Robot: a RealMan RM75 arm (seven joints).
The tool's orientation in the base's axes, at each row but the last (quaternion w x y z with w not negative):
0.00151 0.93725 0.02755 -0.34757
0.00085 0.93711 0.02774 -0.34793
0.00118 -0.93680 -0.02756 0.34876
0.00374 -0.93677 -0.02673 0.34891
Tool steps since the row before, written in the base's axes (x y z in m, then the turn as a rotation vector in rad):
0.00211 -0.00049 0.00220 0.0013 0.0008 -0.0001
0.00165 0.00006 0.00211 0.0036 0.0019 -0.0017
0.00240 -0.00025 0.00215 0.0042 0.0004 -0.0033
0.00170 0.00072 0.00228 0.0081 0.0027 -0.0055
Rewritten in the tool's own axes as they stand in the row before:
0.00014 0.00056 -0.00303 0.0011 -0.0007 -0.0008
-0.00012 -0.00001 -0.00268 0.0039 -0.0017 -0.0011
0.00039 0.00033 -0.00319 0.0053 -0.0001 -0.0003
-0.00017 -0.00070 -0.00284 0.0099 -0.0022 -0.0012

